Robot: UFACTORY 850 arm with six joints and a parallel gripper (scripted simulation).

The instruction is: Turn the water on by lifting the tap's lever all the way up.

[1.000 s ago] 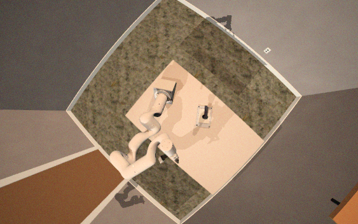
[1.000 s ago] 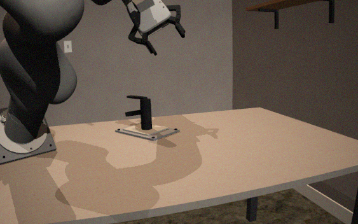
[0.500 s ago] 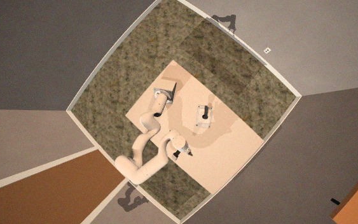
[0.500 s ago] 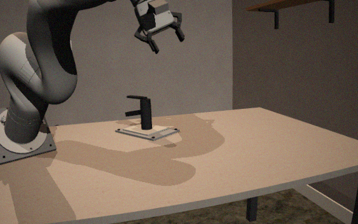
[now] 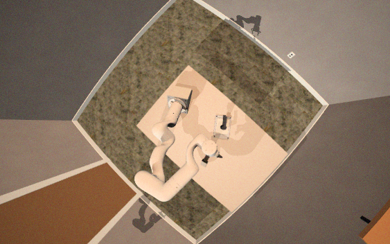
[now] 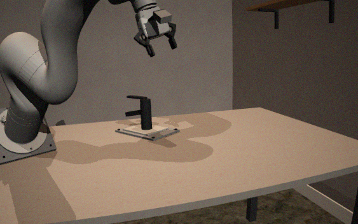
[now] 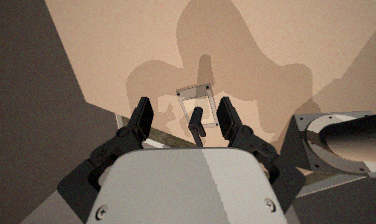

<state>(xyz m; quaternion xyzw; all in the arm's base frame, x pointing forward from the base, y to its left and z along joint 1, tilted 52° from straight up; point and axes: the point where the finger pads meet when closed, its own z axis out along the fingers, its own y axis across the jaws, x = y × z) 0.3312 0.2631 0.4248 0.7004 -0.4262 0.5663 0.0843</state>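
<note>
My gripper is now 30 mm past the dark lever, 250 mm to the right of it and 210 mm above it. From my hand the other things lie so: plate (20 mm behind, 220 mm to the left, 350 mm below).
</note>
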